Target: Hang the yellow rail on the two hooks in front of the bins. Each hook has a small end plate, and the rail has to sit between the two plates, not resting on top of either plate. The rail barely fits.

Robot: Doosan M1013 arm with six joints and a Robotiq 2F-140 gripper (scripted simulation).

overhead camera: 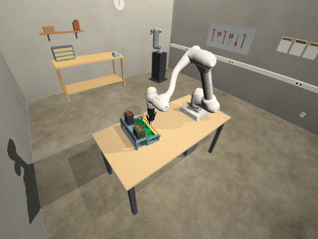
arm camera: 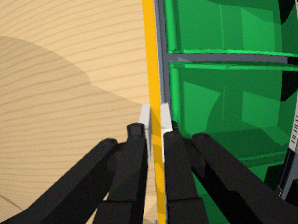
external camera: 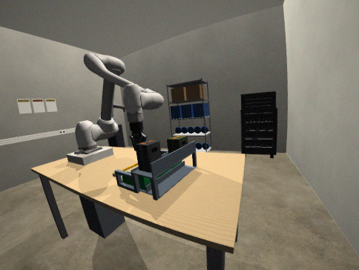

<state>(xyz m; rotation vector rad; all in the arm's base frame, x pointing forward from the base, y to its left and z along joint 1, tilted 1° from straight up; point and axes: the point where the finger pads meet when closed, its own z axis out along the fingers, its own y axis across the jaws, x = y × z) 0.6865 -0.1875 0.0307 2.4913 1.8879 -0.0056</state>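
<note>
My hand is 3 cm above the yellow rail. Also, from my hand: grey rack front bar: 1 cm ahead, 8 cm below; rack back panel: 26 cm ahead, 7 cm to the right, 4 cm above.
</note>
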